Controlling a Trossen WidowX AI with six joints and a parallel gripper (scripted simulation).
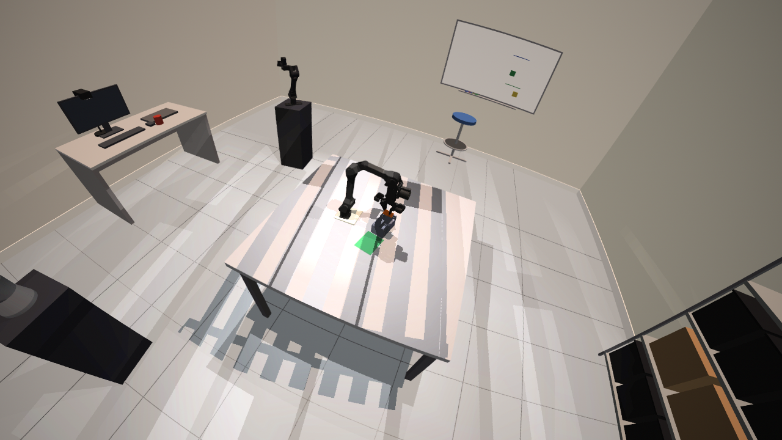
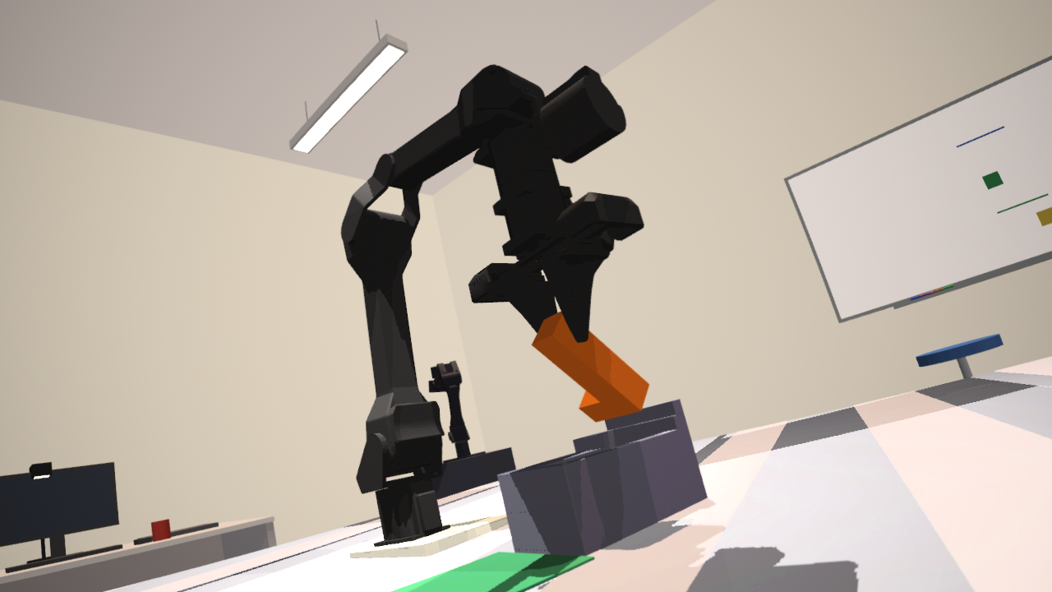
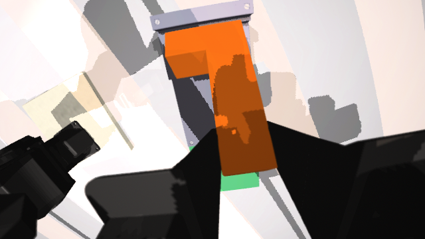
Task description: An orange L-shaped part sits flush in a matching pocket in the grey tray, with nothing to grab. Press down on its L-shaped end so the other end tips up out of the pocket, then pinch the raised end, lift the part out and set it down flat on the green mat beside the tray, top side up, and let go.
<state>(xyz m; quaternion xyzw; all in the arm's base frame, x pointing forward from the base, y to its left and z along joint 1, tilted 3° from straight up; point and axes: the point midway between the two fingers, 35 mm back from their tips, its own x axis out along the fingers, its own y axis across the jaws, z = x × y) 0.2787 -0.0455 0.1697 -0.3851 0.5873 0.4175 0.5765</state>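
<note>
The green mat lies 60 mm behind my gripper tip, 130 mm to the right of it and 170 mm below it. Also, from my gripper tip: orange L-shaped part (40 mm to the left, 30 mm below).
</note>
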